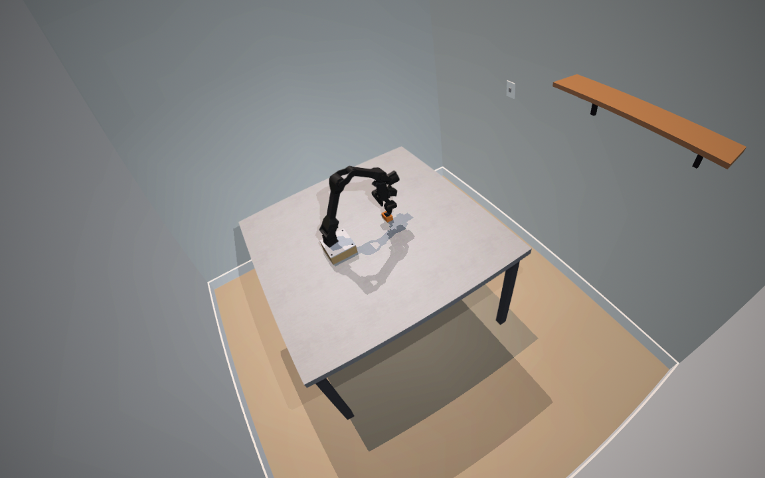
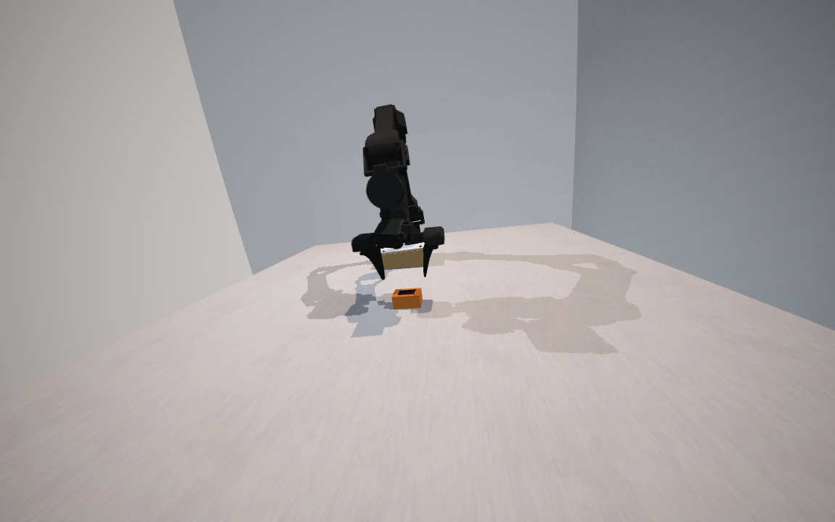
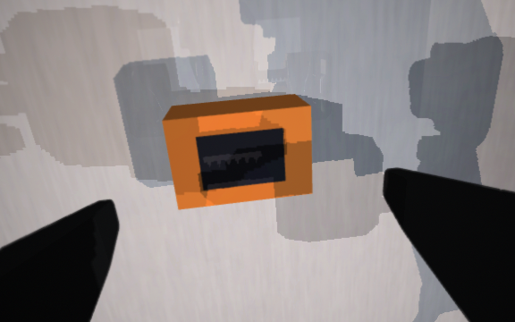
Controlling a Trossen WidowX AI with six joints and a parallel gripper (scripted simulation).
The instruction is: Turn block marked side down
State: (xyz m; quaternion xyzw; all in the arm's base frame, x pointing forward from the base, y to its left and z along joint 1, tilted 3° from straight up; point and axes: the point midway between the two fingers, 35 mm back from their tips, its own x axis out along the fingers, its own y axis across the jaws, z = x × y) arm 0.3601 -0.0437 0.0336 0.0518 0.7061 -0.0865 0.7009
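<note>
Now: gripper tip 4 cm above the orange block.
</note>
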